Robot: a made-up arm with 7 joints. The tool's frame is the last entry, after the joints.
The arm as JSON. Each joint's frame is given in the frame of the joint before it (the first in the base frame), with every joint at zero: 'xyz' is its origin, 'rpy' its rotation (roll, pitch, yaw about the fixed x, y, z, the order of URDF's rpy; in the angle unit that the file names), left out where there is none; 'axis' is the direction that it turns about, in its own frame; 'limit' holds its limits. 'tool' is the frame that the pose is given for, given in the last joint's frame.
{
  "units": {
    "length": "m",
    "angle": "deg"
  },
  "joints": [
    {
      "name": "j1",
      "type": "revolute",
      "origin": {
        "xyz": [
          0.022,
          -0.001,
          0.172
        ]
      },
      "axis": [
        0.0,
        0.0,
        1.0
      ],
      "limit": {
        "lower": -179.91,
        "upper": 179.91
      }
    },
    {
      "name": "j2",
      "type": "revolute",
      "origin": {
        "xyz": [
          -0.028,
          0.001,
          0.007
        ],
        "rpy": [
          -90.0,
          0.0,
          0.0
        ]
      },
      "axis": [
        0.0,
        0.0,
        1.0
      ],
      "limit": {
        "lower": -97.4,
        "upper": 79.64
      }
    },
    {
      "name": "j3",
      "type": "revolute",
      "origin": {
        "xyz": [
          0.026,
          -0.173,
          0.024
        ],
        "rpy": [
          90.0,
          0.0,
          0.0
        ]
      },
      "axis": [
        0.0,
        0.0,
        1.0
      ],
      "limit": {
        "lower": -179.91,
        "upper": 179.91
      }
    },
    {
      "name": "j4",
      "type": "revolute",
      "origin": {
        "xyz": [
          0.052,
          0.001,
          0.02
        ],
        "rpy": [
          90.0,
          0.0,
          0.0
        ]
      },
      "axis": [
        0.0,
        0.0,
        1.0
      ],
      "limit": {
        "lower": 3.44,
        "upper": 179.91
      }
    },
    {
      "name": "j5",
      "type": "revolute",
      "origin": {
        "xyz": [
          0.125,
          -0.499,
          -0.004
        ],
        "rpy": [
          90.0,
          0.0,
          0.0
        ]
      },
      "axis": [
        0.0,
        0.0,
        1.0
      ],
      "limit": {
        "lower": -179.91,
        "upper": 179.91
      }
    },
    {
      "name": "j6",
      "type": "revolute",
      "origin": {
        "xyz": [
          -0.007,
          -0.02,
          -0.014
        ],
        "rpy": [
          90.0,
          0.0,
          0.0
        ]
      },
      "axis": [
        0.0,
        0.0,
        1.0
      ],
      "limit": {
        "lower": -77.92,
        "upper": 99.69
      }
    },
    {
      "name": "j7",
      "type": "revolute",
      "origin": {
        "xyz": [
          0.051,
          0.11,
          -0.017
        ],
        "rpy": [
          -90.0,
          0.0,
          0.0
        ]
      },
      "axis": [
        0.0,
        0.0,
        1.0
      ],
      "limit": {
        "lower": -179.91,
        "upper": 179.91
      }
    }
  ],
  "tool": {
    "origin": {
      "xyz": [
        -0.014,
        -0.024,
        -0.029
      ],
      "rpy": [
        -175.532,
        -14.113,
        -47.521
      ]
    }
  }
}
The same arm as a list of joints. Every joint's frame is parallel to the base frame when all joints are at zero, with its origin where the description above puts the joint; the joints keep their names.
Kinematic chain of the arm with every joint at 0, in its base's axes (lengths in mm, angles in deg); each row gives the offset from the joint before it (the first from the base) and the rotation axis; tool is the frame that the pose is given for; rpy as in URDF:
j1: xyz 22 -1 172 axis +z
j2: xyz -28 1 7 axis +y
j3: xyz 26 24 173 axis +z
j4: xyz 52 1 20 axis -y
j5: xyz 125 4 -499 axis -z
j6: xyz -7 20 14 axis +y
j7: xyz 51 -17 -110 axis -z
tool: xyz -14 24 29 rpy 4.47 14.11 47.52
Joint limits (deg, base to tool): -179.91..179.91 -97.4..79.64 -179.91..179.91 3.44..179.91 -179.91..179.91 -77.92..99.69 -179.91..179.91

